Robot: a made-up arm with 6 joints. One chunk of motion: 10 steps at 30 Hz.
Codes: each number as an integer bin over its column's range. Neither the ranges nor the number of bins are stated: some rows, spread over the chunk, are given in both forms.
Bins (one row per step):
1: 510 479 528 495 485 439
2: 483 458 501 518 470 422
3: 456 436 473 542 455 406
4: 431 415 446 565 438 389
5: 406 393 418 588 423 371
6: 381 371 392 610 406 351
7: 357 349 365 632 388 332
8: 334 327 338 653 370 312
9: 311 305 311 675 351 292
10: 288 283 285 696 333 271
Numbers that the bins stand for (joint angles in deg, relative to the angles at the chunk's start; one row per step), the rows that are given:
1: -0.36 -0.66 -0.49 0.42 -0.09 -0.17
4: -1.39 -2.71 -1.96 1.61 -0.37 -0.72
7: -2.35 -4.82 -3.42 2.75 -0.67 -1.34
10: -3.25 -6.93 -4.86 3.84 -1.00 -2.02
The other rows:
2: -0.71 -1.33 -0.97 0.81 -0.18 -0.35
3: -1.07 -2.03 -1.48 1.22 -0.27 -0.53
5: -1.72 -3.41 -2.47 2.01 -0.46 -0.91
6: -2.04 -4.12 -2.94 2.38 -0.56 -1.14
8: -2.65 -5.53 -3.91 3.11 -0.78 -1.56
9: -2.95 -6.23 -4.40 3.49 -0.89 -1.78

